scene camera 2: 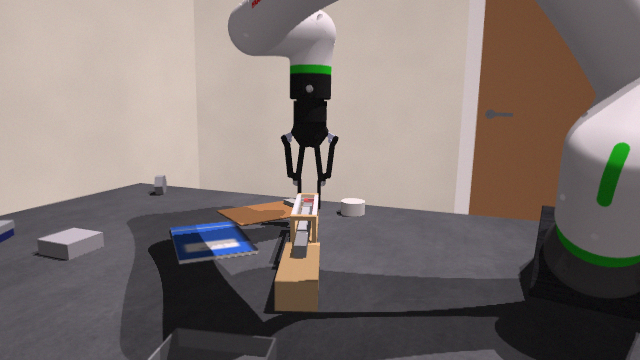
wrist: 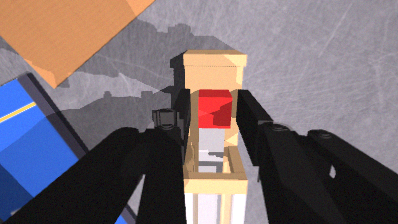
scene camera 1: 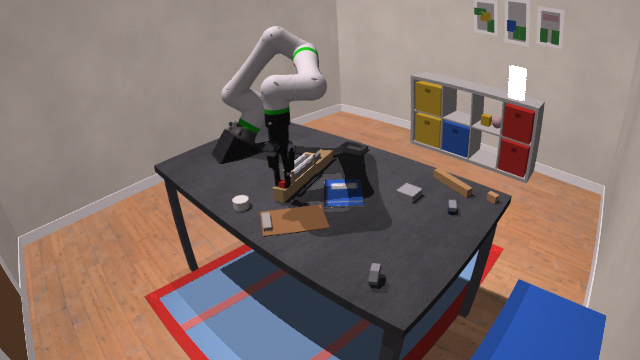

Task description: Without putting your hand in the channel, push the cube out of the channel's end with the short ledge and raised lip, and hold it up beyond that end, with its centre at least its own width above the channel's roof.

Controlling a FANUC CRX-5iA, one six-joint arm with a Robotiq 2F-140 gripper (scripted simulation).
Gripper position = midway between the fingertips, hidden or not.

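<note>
Scene camera 2 shows the gripper (scene camera 2: 309, 207), a grey block (scene camera 2: 69, 244) and a brown board (scene camera 2: 247, 215). In scene camera 1 there's that brown board again (scene camera 1: 308, 218). The wrist view gives you a red cube (wrist: 215, 105), a wooden channel (wrist: 204, 69) and the gripper (wrist: 213, 105), but the grey block is out of frame in the wrist view.
</note>
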